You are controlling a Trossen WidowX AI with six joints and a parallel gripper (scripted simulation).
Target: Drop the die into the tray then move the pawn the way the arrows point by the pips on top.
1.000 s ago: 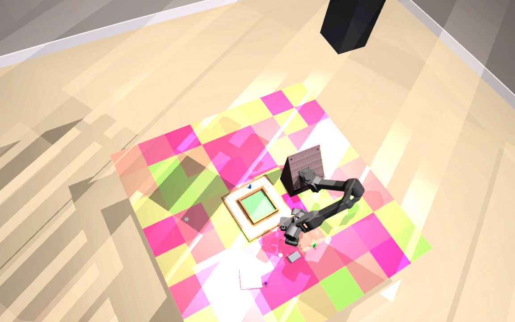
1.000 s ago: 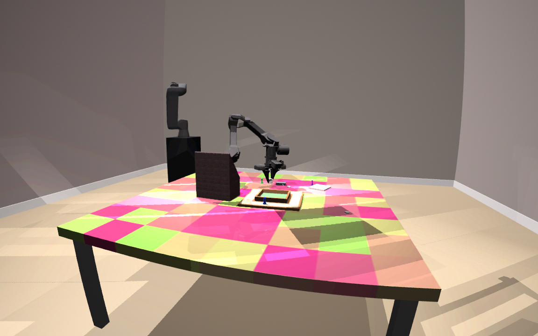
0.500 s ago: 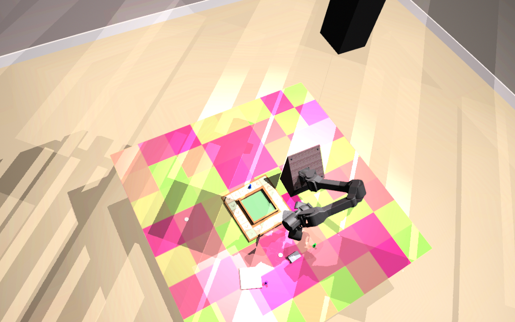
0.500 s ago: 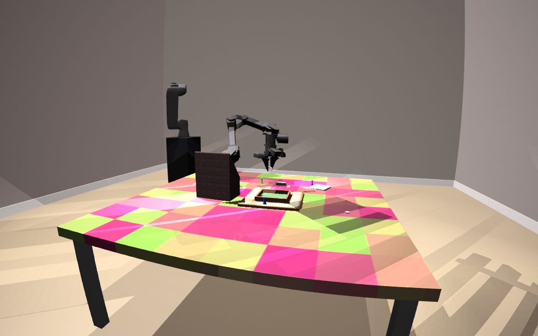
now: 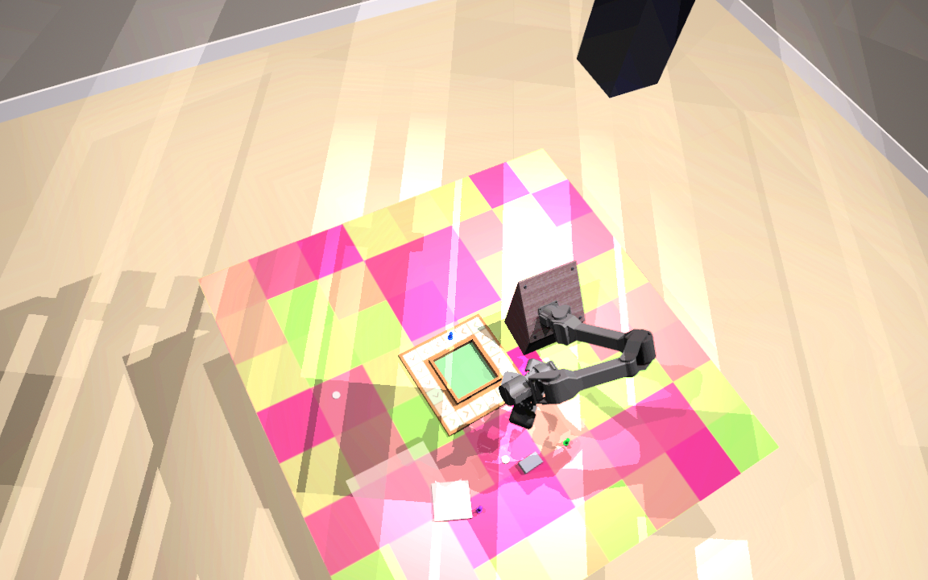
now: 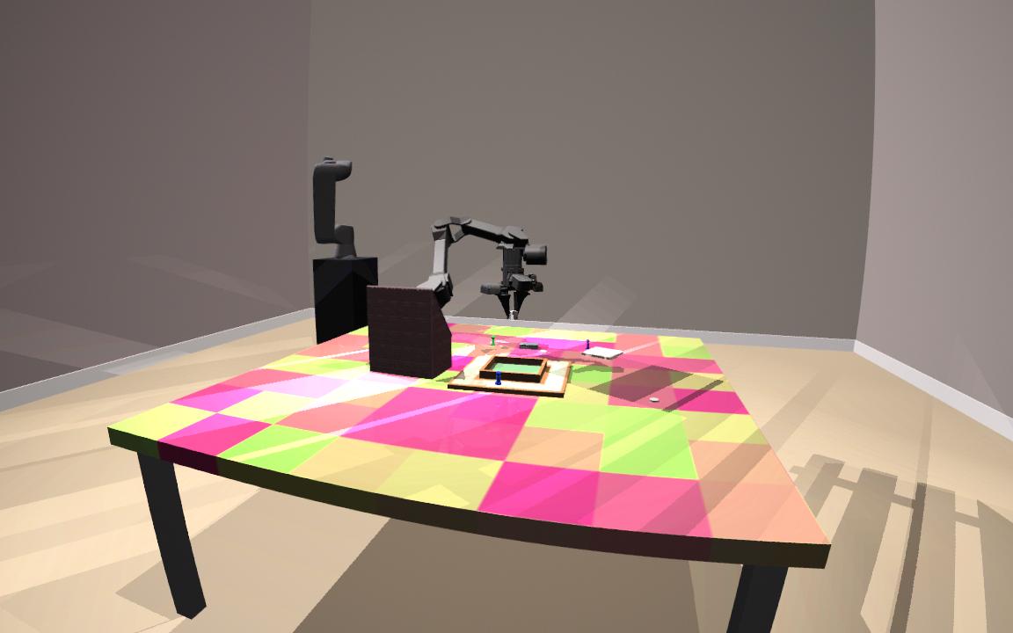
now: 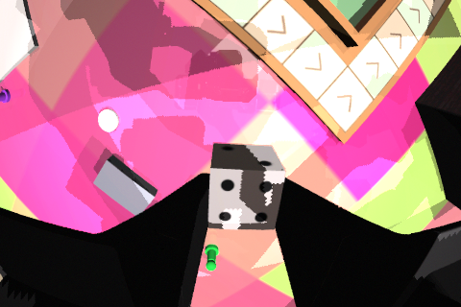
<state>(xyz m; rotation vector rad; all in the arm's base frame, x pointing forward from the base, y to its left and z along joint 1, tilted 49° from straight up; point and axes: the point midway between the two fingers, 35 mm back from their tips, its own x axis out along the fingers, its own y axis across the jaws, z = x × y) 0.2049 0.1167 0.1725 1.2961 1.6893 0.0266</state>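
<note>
Now: gripper tip 31 cm to the left of the blue pawn, 10 cm above it and 5 cm short of it. The rest, counted from my gripper tip: green dice tray 19 cm to the right, 12 cm below, 6 cm ahead; then green pin 12 cm to the left, 11 cm below, 10 cm behind; then purple pin 21 cm ahead, 18 cm to the left, 11 cm below.
</note>
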